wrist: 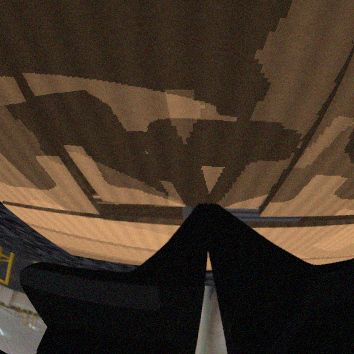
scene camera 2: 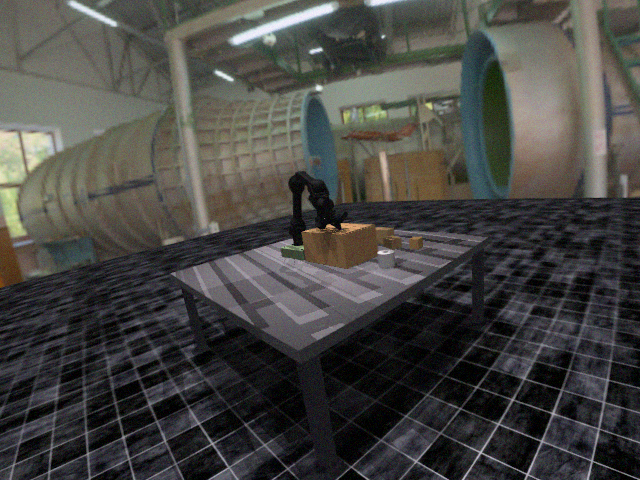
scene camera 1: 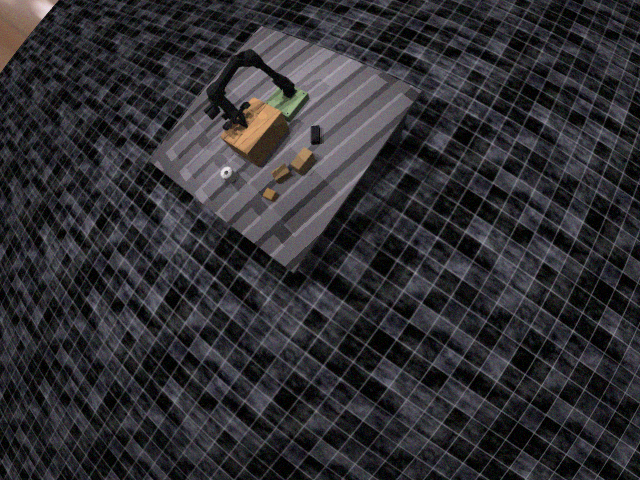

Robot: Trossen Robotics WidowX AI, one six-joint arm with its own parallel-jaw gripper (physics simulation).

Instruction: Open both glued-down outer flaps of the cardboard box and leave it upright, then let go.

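Frame: origin at the arm's base, x right, y ahead, z up, level; metres.
Where they show: gripper, fingertip midpoint: [wrist: 206, 212] [scene camera 2: 340, 229] [scene camera 1: 247, 127]; arm's base, link origin: [scene camera 2: 299, 244] [scene camera 1: 290, 92].
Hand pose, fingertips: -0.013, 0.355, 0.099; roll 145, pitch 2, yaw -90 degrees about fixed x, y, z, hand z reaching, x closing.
Each offset is from my fingertips to the top centre of the thing, as dx, dy, dz. "pt": to the spot under its first point. Level surfaces: height alone.
The cardboard box {-0.001, -0.024, +0.005} [scene camera 1: 268, 135] [scene camera 2: 356, 246] stands upright on the table, and its corrugated top {pt +0.079, +0.020, +0.003} [wrist: 125, 30] fills much of the wrist view. The top looks nearly flat in both scene views; the outer flaps are too small there to tell apart. Dark narrow gaps cross the top in the wrist view, with a short blue-grey stretch beside the fingertips. My gripper [scene camera 1: 245, 125] [scene camera 2: 338, 227] [wrist: 206, 212] is shut and empty, pointing down at the box top. Its tips are at or very close to a gap near the box's far edge in the wrist view. The fingers hide part of that gap.
The arm's green base plate [scene camera 1: 297, 106] [scene camera 2: 293, 252] is beside the box. A white roll {-0.005, +0.265, -0.089} [scene camera 1: 222, 173] [scene camera 2: 386, 260] stands off one box corner. Three small cardboard blocks {-0.340, -0.030, -0.070} [scene camera 1: 302, 161] {-0.301, +0.220, -0.100} [scene camera 2: 415, 242] and a black block {-0.286, -0.210, -0.117} [scene camera 1: 315, 134] lie on the table {dz -0.150} [scene camera 1: 361, 121] [scene camera 2: 248, 294].
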